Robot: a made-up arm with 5 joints.
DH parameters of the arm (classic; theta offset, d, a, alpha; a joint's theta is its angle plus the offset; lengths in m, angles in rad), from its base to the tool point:
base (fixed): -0.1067 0 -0.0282 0
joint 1: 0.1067 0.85 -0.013 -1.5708
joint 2: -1.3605 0 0.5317 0
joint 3: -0.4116 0 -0.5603 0
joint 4: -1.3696 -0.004 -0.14 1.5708
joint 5: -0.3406 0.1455 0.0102 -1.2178
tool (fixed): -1.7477 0.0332 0 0
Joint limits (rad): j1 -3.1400..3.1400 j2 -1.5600..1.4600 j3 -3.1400..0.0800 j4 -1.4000..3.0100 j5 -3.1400..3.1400
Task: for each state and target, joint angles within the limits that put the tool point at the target. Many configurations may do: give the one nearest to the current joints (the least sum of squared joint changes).
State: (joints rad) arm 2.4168 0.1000 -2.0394 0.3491 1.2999
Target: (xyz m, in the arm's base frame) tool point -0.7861 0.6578 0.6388
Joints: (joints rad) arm 2.4065 0.7342 -1.3590 0.5408 1.2785
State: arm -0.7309 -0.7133 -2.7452 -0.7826 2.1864
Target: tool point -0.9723 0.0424 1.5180
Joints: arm -0.0453 -0.9071 -2.8259 -0.7526 2.2103
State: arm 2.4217 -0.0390 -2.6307 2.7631 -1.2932
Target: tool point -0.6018 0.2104 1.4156
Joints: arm 2.8206 0.1812 -2.0062 2.8836 -1.2811
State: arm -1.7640 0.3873 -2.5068 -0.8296 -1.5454
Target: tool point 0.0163 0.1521 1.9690
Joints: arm -2.0059 -0.1008 -2.8536 -0.9768 -1.5184
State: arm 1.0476 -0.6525 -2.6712 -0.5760 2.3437
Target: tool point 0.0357 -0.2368 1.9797
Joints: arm 1.7870 -0.3020 -2.5615 -0.8380 2.4373
